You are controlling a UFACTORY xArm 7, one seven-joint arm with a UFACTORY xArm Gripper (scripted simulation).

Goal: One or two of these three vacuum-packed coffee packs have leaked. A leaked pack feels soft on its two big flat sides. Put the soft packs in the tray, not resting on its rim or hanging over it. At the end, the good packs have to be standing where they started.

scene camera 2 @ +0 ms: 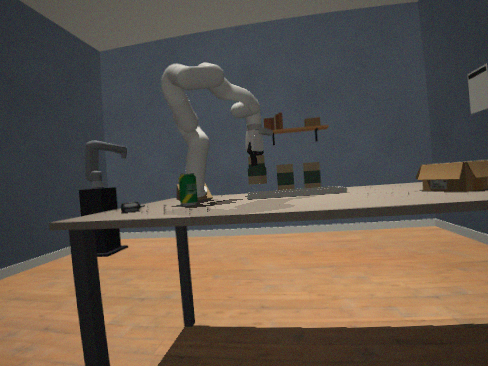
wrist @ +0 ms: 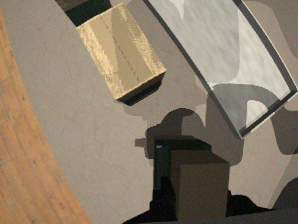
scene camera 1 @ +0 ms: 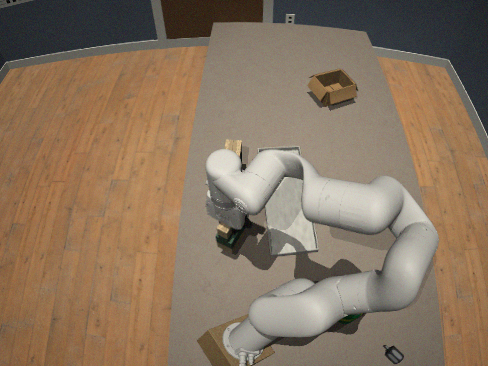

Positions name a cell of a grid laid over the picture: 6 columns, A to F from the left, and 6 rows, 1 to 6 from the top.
Observation:
In view: my gripper (scene camera 1: C4), a tray (scene camera 1: D4) and a cardboard box (scene camera 1: E2).
The tray also shows in scene camera 2 (scene camera 2: E4) and in the wrist view (wrist: E2). My gripper also shows in the wrist view (wrist: D6). The wrist view misses the cardboard box: it is out of frame.

